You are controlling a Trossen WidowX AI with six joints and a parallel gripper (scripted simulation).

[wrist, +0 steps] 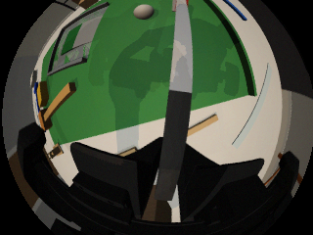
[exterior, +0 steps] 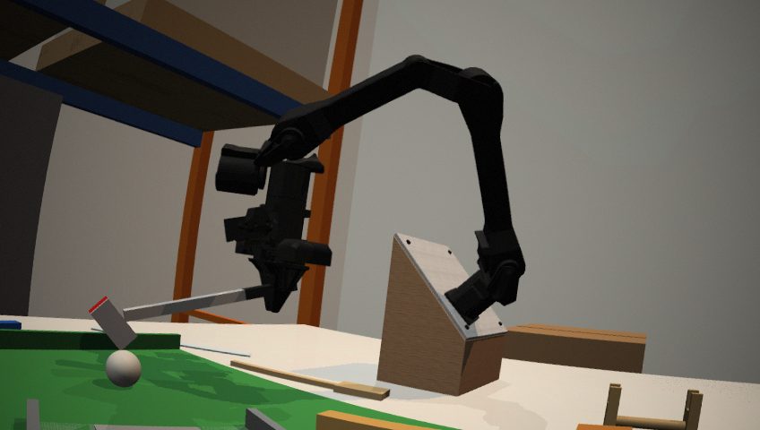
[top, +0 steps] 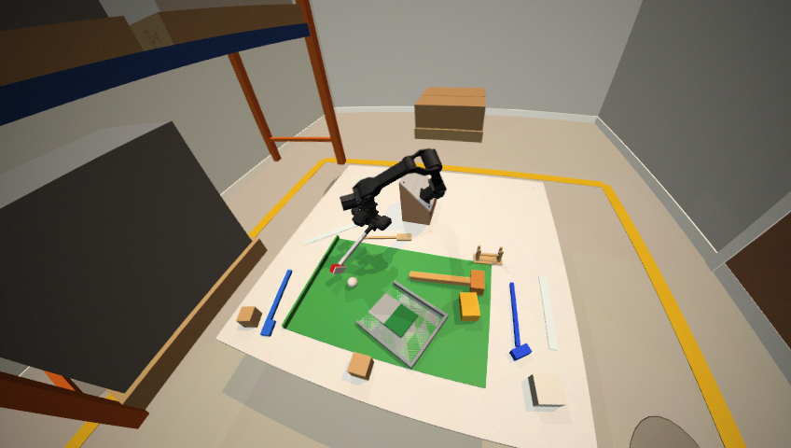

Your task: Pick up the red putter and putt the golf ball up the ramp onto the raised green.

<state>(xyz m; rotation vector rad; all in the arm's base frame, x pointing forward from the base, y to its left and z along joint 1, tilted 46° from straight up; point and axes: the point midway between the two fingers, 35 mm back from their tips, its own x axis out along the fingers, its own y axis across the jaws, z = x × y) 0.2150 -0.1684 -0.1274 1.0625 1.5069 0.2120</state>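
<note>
Now: the red putter 100 mm ahead of my gripper tip and 50 mm to the right of it. From my gripper tip the other things lie so: white golf ball: 230 mm ahead, 50 mm to the right, 80 mm below; raised platform: 350 mm ahead, 190 mm to the left, 90 mm below; wooden rack: 40 mm ahead, 500 mm to the left, 70 mm below.
</note>
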